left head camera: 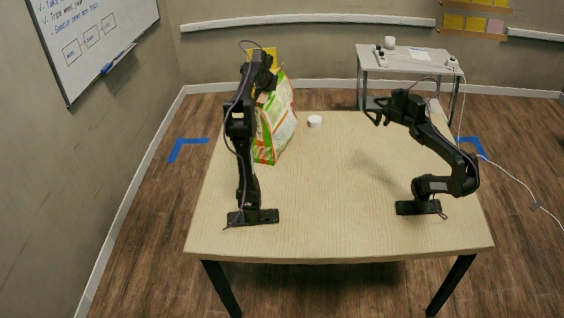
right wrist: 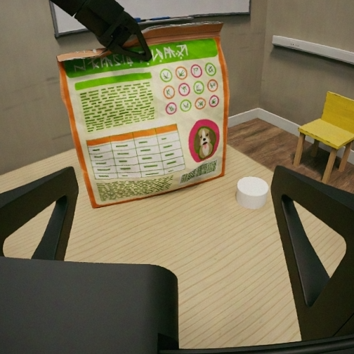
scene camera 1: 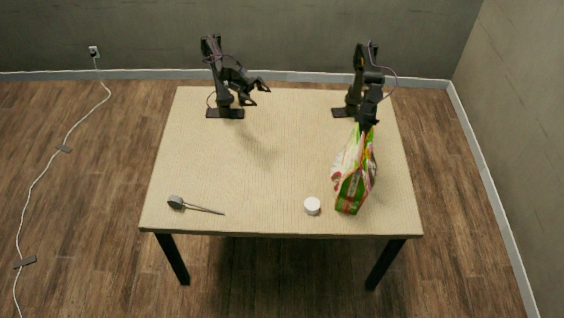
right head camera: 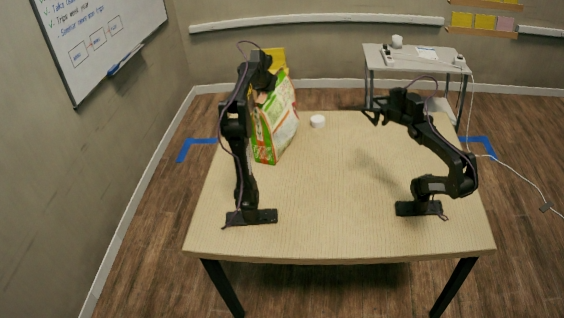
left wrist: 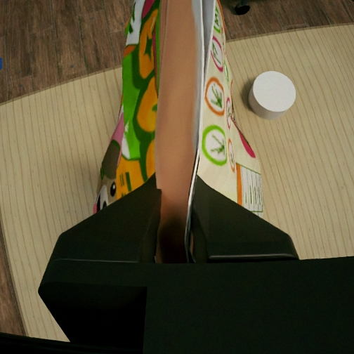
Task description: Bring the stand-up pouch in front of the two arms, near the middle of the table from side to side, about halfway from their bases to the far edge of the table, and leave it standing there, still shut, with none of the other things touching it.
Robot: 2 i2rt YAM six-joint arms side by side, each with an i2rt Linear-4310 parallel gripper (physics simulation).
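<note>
The stand-up pouch (left head camera: 285, 117) (right head camera: 286, 117) (scene camera 1: 352, 175) (left wrist: 137, 107) (right wrist: 130, 130), green, orange and cream with a dog picture, stands upright on the table (left head camera: 325, 225) (scene camera 1: 215, 165), in front of the left arm at the left of the head views. Its top looks closed. My left gripper (scene camera 1: 366, 128) (left wrist: 174, 176) (right wrist: 149, 58) is shut on the pouch's top edge, partway along it. My right gripper (left head camera: 374, 113) (right head camera: 371, 116) (scene camera 1: 263, 98) (right wrist: 174, 177) is open and empty, raised above the table at the right of the head views.
A white round tub (left head camera: 314, 121) (right head camera: 317, 121) (scene camera 1: 312, 206) (left wrist: 272, 95) (right wrist: 252, 192) stands near the pouch, apart from it. A grey scoop (scene camera 1: 175, 202) with a thin handle lies near the table's far edge, at the left in the scene view.
</note>
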